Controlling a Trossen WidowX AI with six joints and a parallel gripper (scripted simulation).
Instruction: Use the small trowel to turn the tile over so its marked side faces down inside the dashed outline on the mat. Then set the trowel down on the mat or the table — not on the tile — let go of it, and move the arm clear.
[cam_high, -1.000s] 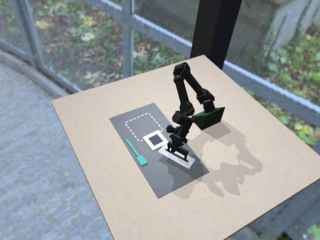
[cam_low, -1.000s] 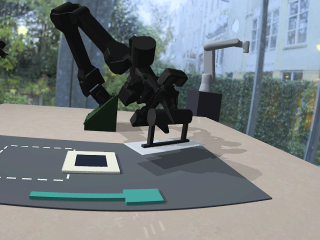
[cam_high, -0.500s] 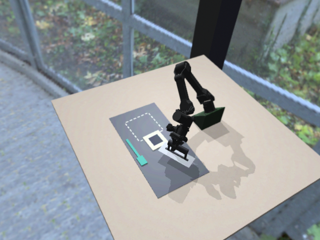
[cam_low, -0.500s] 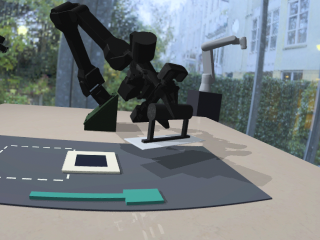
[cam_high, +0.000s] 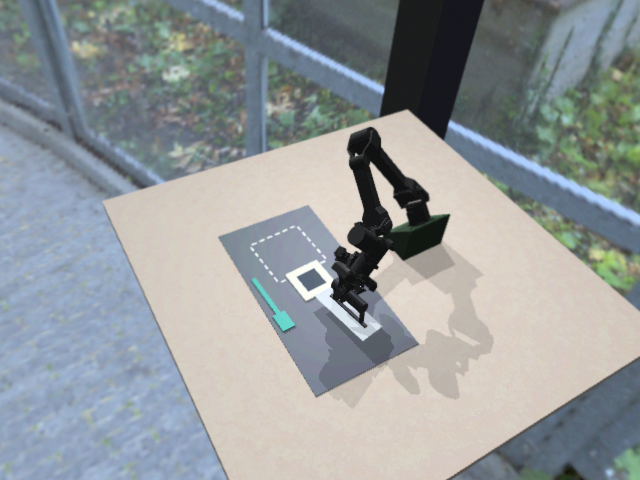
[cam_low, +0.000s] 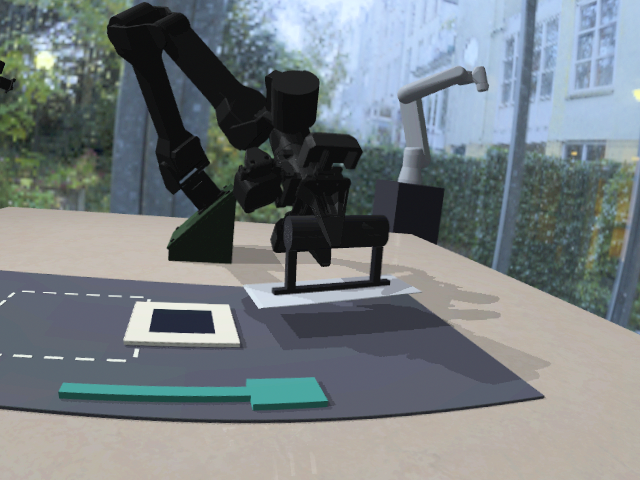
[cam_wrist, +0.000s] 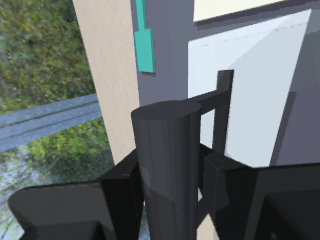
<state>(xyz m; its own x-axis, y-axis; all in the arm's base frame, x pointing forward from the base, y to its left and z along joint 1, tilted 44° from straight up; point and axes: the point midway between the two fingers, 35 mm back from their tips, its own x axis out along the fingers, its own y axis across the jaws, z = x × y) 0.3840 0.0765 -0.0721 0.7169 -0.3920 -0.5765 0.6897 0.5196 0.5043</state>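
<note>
Now: the tile 2 cm behind my gripper tip, 16 cm to the right of it and 9 cm below it. Also, from my gripper tip: teal arrow mark (13 cm ahead, 12 cm to the right, 9 cm below); grey mat (1 cm behind, 14 cm to the right, 11 cm below).
</note>
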